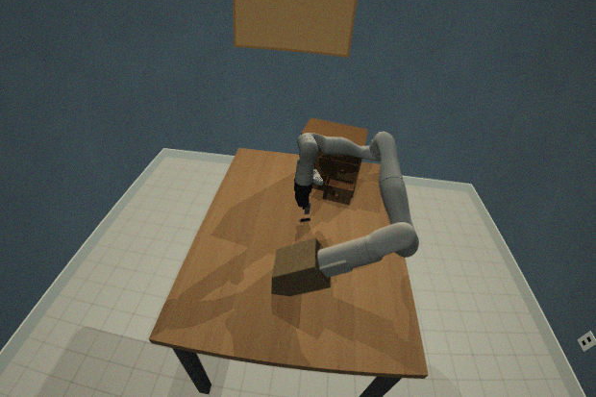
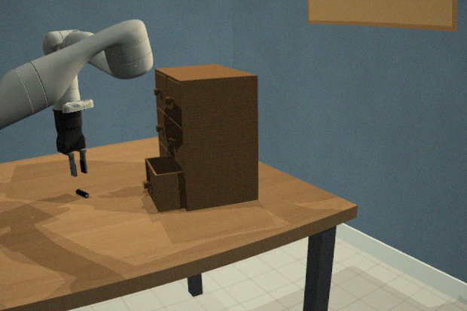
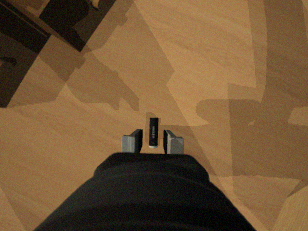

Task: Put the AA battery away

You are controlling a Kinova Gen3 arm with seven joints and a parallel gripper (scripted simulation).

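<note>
Right now the black AA battery is 70 mm below my hand.
</note>
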